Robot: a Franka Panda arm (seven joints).
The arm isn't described. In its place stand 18 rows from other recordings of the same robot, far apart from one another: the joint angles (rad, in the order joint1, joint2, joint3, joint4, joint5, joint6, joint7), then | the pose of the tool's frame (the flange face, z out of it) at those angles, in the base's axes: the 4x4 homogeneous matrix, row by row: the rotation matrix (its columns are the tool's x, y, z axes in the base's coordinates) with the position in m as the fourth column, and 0 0 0 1 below.
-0.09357, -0.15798, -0.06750, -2.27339, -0.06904, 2.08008, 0.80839 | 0.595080, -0.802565, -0.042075, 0.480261; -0.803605, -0.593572, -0.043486, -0.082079; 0.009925, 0.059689, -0.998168, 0.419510; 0, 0, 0, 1
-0.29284, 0.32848, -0.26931, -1.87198, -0.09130, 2.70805, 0.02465 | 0.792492, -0.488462, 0.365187, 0.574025; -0.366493, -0.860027, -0.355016, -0.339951; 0.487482, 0.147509, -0.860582, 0.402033; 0, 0, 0, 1
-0.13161, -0.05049, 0.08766, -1.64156, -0.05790, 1.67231, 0.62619 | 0.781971, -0.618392, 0.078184, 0.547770; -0.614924, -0.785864, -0.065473, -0.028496; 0.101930, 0.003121, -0.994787, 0.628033; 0, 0, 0, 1
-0.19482, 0.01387, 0.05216, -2.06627, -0.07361, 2.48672, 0.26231 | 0.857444, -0.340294, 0.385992, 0.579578; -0.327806, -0.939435, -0.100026, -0.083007; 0.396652, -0.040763, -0.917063, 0.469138; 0, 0, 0, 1
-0.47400, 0.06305, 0.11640, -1.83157, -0.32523, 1.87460, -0.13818 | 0.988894, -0.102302, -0.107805, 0.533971; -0.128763, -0.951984, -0.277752, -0.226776; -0.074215, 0.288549, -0.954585, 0.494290; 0, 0, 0, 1
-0.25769, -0.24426, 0.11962, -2.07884, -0.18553, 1.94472, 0.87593 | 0.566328, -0.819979, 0.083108, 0.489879; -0.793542, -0.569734, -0.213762, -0.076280; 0.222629, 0.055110, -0.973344, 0.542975; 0, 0, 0, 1
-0.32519, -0.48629, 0.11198, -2.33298, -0.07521, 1.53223, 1.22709 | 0.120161, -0.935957, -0.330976, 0.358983; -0.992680, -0.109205, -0.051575, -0.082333; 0.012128, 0.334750, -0.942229, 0.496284; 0, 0, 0, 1
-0.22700, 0.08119, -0.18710, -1.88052, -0.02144, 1.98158, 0.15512 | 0.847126, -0.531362, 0.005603, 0.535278; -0.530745, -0.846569, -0.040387, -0.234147; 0.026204, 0.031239, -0.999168, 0.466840; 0, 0, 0, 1
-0.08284, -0.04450, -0.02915, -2.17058, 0.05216, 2.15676, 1.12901 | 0.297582, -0.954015, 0.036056, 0.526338; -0.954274, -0.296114, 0.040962, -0.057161; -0.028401, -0.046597, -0.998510, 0.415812; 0, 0, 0, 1
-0.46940, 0.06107, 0.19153, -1.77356, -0.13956, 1.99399, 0.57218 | 0.681264, -0.721434, 0.124146, 0.571693; -0.704711, -0.692236, -0.155534, -0.174586; 0.198146, 0.018473, -0.979998, 0.532330; 0, 0, 0, 1
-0.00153, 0.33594, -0.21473, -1.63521, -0.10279, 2.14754, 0.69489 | 0.645752, -0.748873, 0.148974, 0.659268; -0.724822, -0.662567, -0.188780, -0.133079; 0.240078, 0.013926, -0.970654, 0.445603; 0, 0, 0, 1
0.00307, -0.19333, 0.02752, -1.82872, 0.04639, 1.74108, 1.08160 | 0.491064, -0.864866, 0.104227, 0.507197; -0.871022, -0.489304, 0.043605, 0.020975; 0.013287, -0.112196, -0.993597, 0.619420; 0, 0, 0, 1
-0.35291, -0.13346, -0.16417, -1.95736, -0.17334, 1.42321, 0.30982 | 0.617820, -0.669807, -0.411895, 0.398812; -0.715055, -0.696484, 0.060052, -0.253984; -0.327101, 0.257426, -0.909251, 0.508431; 0, 0, 0, 1
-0.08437, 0.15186, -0.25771, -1.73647, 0.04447, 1.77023, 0.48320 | 0.665191, -0.739332, -0.104447, 0.563310; -0.739740, -0.671553, 0.042445, -0.188745; -0.101522, 0.049030, -0.993624, 0.477503; 0, 0, 0, 1
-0.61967, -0.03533, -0.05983, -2.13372, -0.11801, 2.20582, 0.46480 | 0.469946, -0.882273, 0.027308, 0.420304; -0.871937, -0.468812, -0.141217, -0.344918; 0.137394, 0.042554, -0.989602, 0.432885; 0, 0, 0, 1
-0.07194, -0.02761, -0.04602, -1.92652, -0.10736, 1.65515, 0.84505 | 0.578351, -0.776445, -0.250288, 0.518697; -0.811288, -0.579603, -0.076628, -0.072355; -0.085570, 0.247374, -0.965134, 0.480945; 0, 0, 0, 1
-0.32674, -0.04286, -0.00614, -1.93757, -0.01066, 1.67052, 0.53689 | 0.626644, -0.749495, -0.213479, 0.492223; -0.756781, -0.650639, 0.062857, -0.171325; -0.186009, 0.122168, -0.974923, 0.484354; 0, 0, 0, 1
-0.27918, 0.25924, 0.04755, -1.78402, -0.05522, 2.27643, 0.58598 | 0.680440, -0.699435, 0.218614, 0.632354; -0.701222, -0.708102, -0.082936, -0.152837; 0.212810, -0.096864, -0.972281, 0.432424; 0, 0, 0, 1
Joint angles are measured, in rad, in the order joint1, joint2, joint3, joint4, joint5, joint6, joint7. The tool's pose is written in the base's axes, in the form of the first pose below.
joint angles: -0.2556, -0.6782, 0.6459, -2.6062, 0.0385, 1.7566, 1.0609
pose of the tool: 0.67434, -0.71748, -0.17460, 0.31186; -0.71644, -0.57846, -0.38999, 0.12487; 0.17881, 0.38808, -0.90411, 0.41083; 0, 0, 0, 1
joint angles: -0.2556, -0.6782, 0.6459, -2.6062, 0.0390, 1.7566, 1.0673
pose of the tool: 0.66959, -0.72188, -0.17472, 0.31185; -0.72035, -0.57389, -0.38955, 0.12491; 0.18094, 0.38670, -0.90428, 0.41082; 0, 0, 0, 1
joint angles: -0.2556, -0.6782, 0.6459, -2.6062, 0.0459, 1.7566, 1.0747
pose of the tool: 0.66226, -0.72823, -0.17633, 0.31170; -0.72761, -0.56887, -0.38338, 0.12547; 0.17888, 0.38219, -0.90660, 0.41061; 0, 0, 0, 1
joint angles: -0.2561, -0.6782, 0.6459, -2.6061, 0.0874, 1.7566, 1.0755
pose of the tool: 0.64920, -0.73759, -0.18572, 0.31094; -0.74582, -0.56937, -0.34580, 0.12873; 0.14931, 0.36301, -0.91975, 0.40946; 0, 0, 0, 1
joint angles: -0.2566, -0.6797, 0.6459, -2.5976, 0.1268, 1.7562, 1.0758
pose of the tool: 0.63803, -0.74743, -0.18512, 0.31154; -0.75984, -0.57220, -0.30858, 0.13372; 0.12471, 0.33755, -0.93301, 0.41228; 0, 0, 0, 1
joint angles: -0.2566, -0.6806, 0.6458, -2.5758, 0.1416, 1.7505, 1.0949
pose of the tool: 0.62251, -0.76345, -0.17210, 0.31406; -0.77240, -0.56394, -0.29219, 0.13948; 0.12602, 0.31482, -0.94075, 0.42074; 0, 0, 0, 1
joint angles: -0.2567, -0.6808, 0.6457, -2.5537, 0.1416, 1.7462, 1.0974
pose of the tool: 0.62402, -0.76586, -0.15510, 0.31693; -0.76999, -0.56886, -0.28898, 0.14405; 0.13308, 0.29976, -0.94469, 0.42963; 0, 0, 0, 1
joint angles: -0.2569, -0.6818, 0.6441, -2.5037, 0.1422, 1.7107, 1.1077
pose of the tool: 0.62083, -0.77113, -0.14118, 0.31973; -0.77156, -0.56913, -0.28423, 0.15280; 0.13883, 0.28539, -0.94830, 0.44871; 0, 0, 0, 1
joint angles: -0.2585, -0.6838, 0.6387, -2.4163, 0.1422, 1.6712, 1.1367
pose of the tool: 0.60513, -0.79046, -0.09485, 0.32529; -0.77970, -0.56433, -0.27130, 0.16710; 0.16092, 0.23812, -0.95781, 0.48445; 0, 0, 0, 1
